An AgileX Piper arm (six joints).
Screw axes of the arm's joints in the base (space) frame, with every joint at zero. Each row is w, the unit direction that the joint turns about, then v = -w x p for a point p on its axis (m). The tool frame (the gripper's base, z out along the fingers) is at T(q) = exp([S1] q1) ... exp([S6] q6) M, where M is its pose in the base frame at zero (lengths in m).
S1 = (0, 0, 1, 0.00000, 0.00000, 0.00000)
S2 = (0, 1, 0, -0.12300, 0.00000, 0.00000)
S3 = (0, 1, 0, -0.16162, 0.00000, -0.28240)
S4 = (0.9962, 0, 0.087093, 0.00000, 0.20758, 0.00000)
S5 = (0, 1, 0, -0.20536, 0.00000, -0.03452)
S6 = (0.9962, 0, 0.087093, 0.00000, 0.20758, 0.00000)
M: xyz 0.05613 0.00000 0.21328 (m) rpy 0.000 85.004 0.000 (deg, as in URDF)
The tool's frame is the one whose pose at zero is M.
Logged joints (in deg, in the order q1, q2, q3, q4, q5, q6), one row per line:
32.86, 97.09, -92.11, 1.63, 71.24, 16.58
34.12, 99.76, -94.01, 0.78, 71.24, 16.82
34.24, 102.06, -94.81, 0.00, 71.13, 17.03
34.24, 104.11, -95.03, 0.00, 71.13, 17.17
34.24, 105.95, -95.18, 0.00, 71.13, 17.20
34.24, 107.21, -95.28, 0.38, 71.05, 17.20
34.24, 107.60, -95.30, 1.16, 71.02, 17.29
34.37, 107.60, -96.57, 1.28, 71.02, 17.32
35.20, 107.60, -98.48, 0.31, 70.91, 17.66
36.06, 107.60, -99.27, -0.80, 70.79, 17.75
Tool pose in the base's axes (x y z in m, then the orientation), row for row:
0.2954, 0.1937, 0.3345, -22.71, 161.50, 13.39
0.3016, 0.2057, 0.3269, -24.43, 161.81, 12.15
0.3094, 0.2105, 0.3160, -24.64, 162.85, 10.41
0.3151, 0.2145, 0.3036, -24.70, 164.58, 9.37
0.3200, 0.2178, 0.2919, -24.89, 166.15, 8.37
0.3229, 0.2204, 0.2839, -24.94, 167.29, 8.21
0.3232, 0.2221, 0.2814, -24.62, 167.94, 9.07
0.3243, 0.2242, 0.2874, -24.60, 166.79, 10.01
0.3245, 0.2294, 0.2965, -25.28, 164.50, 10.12
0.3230, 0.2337, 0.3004, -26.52, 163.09, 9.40
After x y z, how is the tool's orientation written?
As a rotation vector, in degrees.
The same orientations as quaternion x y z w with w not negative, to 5 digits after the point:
-0.13737, 0.97689, 0.08099, 0.14230
-0.14745, 0.97660, 0.07333, 0.13836
-0.14803, 0.97837, 0.06254, 0.13025
-0.14718, 0.98071, 0.05583, 0.11592
-0.14719, 0.98252, 0.04950, 0.10269
-0.14664, 0.98363, 0.04827, 0.09291
-0.14429, 0.98424, 0.05316, 0.08735
-0.14497, 0.98292, 0.05899, 0.09679
-0.15060, 0.97998, 0.06029, 0.11547
-0.15896, 0.97756, 0.05634, 0.12621

